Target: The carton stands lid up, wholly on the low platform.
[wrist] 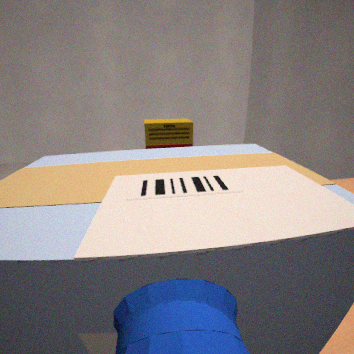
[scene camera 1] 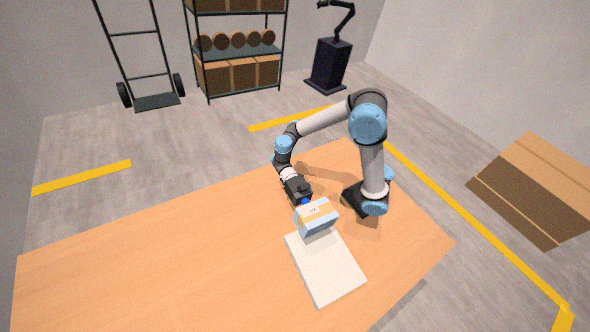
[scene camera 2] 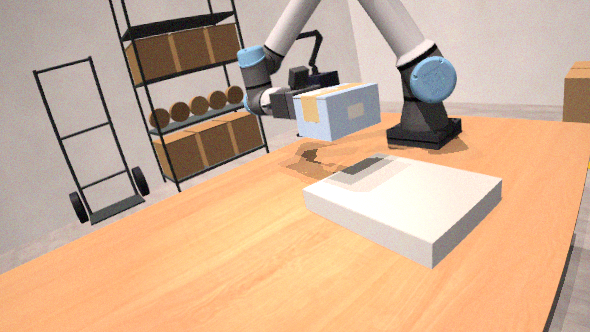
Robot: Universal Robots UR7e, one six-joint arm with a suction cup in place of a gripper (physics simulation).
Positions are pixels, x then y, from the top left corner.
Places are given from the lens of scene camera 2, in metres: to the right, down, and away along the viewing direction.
carton [scene camera 2: 328, 114]: 0.06, -0.09, 0.56
low platform [scene camera 2: 423, 211]: 0.21, 0.07, 0.48
